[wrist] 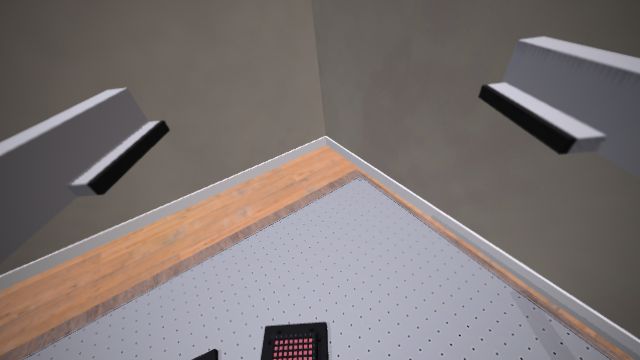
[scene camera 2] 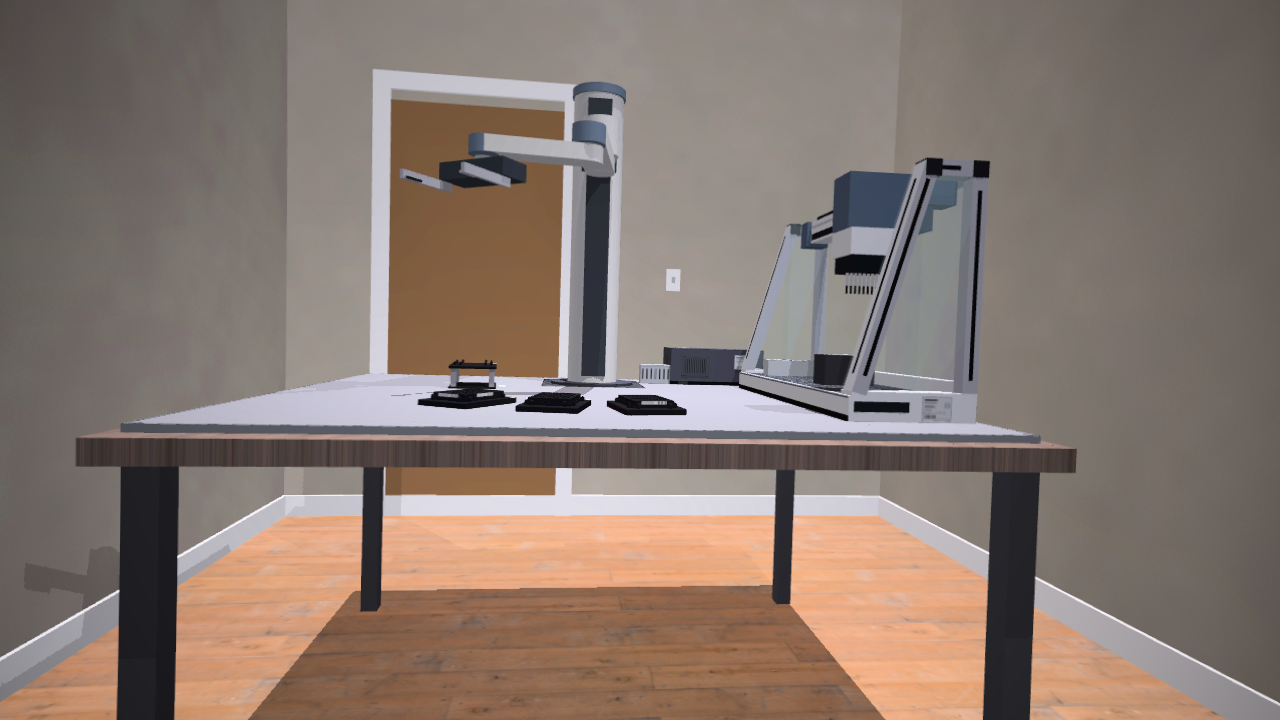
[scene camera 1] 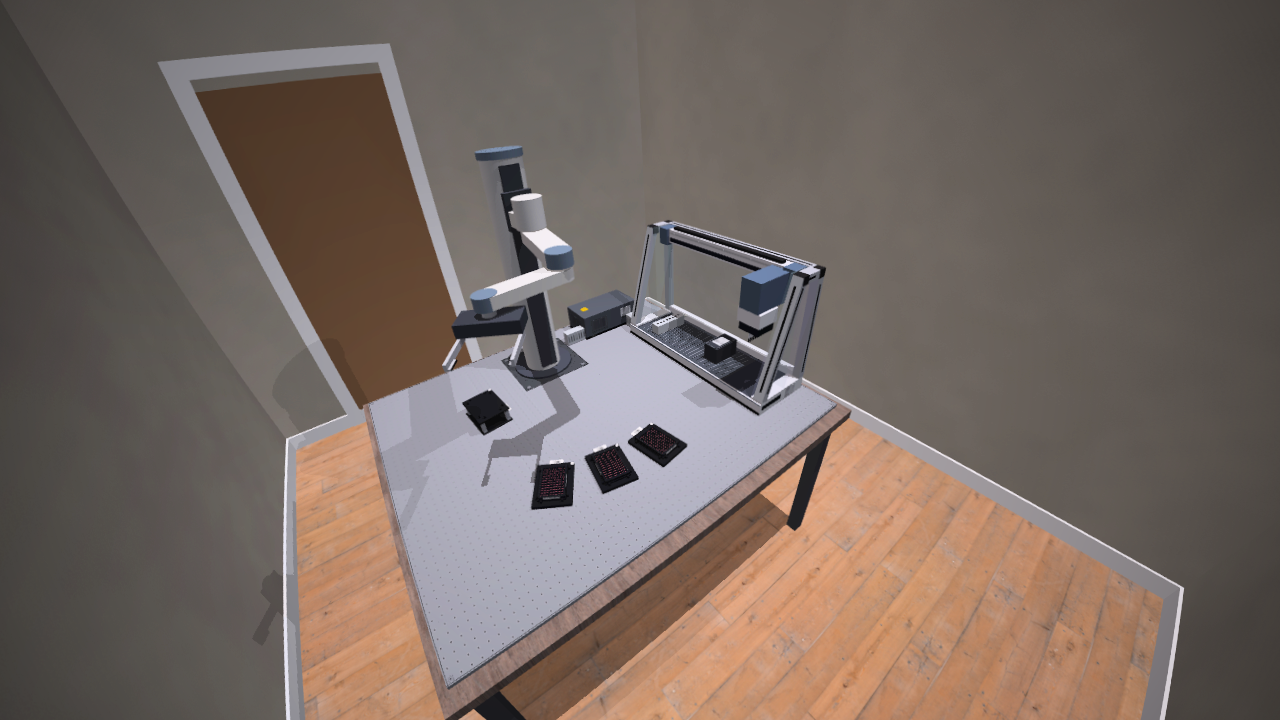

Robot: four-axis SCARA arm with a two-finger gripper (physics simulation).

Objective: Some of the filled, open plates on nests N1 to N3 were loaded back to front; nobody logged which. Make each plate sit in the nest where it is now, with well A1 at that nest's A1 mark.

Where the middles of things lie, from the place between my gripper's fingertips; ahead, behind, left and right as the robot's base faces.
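Nest N1 [scene camera 1: 568,501]: 47 cm below my hand, 9 cm to the left of it, 4 cm ahead of it. Dark box [scene camera 2: 722,361]: far below my hand, far to the left of it, far behind it. Going by their middles, nest N1 nearest to my hand of the things named here.
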